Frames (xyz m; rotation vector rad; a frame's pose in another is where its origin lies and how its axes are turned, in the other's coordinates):
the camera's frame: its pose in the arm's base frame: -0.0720 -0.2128 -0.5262 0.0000 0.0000 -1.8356
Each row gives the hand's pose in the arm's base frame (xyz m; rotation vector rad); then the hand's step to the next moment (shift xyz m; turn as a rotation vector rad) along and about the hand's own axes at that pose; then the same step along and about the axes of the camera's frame.
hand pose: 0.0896 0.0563 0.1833 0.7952 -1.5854 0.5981
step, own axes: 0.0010 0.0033 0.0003 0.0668 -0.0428 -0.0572
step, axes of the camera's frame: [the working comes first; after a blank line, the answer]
step, axes of the arm's base frame: -0.0028 0.0017 0.0011 0.0651 0.0054 0.0728

-0.0009 -0.0031 0.0011 -0.0222 0.0614 0.0728
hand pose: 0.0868 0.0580 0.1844 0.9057 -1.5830 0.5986
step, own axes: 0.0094 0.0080 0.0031 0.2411 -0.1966 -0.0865
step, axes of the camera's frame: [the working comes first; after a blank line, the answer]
step, axes of the arm's base frame: -0.0087 0.0000 0.0093 0.1999 -0.0992 0.2334

0.0023 -0.0084 0.0093 0.0435 0.2189 0.2334
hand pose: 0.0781 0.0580 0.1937 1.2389 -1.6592 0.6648
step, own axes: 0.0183 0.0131 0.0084 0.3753 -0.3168 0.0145
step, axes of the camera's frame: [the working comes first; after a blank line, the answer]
step, axes of the arm's base frame: -0.0163 -0.0104 0.0143 0.2682 -0.2826 0.2993

0.0143 -0.0130 0.0143 0.2026 0.3329 0.2993
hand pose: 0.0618 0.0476 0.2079 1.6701 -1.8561 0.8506
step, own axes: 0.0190 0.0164 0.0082 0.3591 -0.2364 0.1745
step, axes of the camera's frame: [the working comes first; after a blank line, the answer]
step, axes of the arm's base frame: -0.0183 -0.0180 0.0062 0.1974 -0.3843 0.1691

0.0222 -0.0129 0.0062 0.3193 0.2912 0.1691
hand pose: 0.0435 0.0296 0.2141 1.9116 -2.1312 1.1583
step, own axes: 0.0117 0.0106 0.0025 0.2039 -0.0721 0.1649
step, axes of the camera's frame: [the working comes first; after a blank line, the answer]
step, axes of the arm's base frame: -0.0109 -0.0116 -0.0011 0.0860 -0.2573 0.0187

0.0141 -0.0075 -0.0011 0.2259 0.1503 0.0187
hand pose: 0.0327 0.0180 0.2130 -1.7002 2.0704 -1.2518
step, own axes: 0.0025 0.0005 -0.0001 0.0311 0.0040 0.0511
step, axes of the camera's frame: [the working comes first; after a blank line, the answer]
step, axes of the arm's base frame: -0.0012 -0.0021 0.0006 0.0182 -0.0519 -0.0238

0.0024 -0.0006 0.0006 0.0454 0.0311 -0.0238
